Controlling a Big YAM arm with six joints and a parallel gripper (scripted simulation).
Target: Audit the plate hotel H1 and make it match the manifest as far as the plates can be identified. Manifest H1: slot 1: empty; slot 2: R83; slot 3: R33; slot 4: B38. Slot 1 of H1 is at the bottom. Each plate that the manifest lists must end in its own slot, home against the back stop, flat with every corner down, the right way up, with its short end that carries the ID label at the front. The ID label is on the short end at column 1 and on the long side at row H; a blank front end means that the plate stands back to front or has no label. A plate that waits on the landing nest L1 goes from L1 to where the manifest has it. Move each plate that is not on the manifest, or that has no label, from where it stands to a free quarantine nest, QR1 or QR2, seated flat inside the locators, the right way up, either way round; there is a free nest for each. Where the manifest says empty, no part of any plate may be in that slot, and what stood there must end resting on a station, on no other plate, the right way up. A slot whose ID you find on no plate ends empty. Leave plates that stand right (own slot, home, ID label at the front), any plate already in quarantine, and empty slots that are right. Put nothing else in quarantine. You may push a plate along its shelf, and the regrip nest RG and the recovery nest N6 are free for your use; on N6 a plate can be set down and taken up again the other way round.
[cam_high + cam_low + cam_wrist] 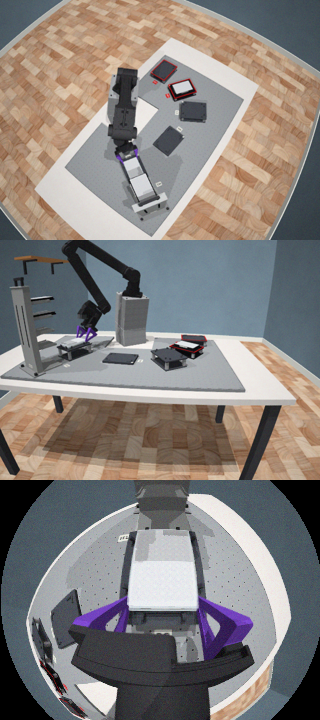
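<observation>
The white plate lies 5 cm ahead of my hand and 3 cm to the right of it. Round my hand: plate hotel H1 (27 cm ahead, 16 cm to the right, 12 cm above); then regrip nest RG (5 cm ahead, 3 cm to the right, 2 cm below); then flat pad N6 (25 cm to the left, 10 cm ahead, 7 cm below).
</observation>
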